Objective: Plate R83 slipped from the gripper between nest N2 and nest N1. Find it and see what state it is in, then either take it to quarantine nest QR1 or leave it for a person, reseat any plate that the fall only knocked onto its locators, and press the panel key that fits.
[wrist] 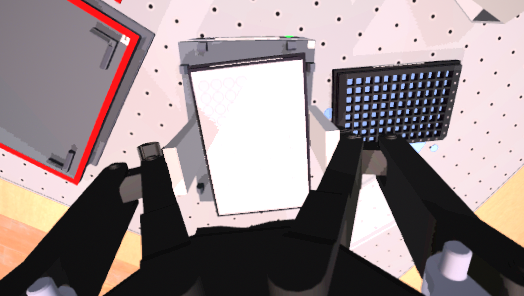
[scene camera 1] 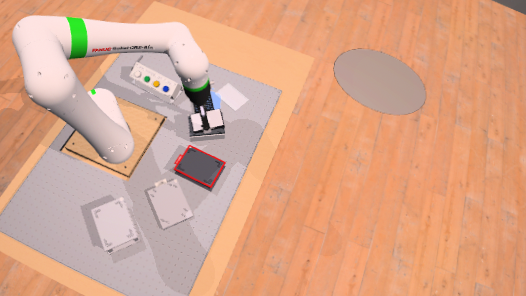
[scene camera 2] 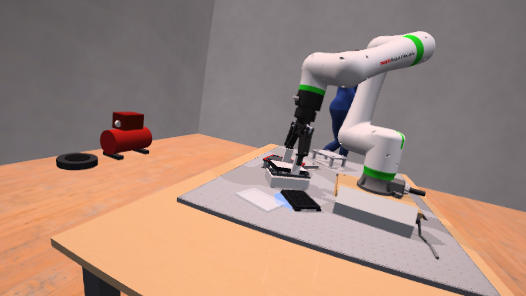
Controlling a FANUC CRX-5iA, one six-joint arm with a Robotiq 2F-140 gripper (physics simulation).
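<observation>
My gripper is shut on a white-topped, dark-rimmed plate. This plate is at a grey nest, turned slightly against its outline in the wrist view; whether it sits fully down is unclear. A black gridded plate lies on the mat beside the nest, over a blue patch. A clear lid lies apart from it. No label is readable. A red-framed nest holds no plate. The key panel has white, green, amber and blue keys.
Two light nests stand on the perforated mat. My arm's base is on a wooden board. A person stands behind the arm. A red compressor and a black ring are on the floor.
</observation>
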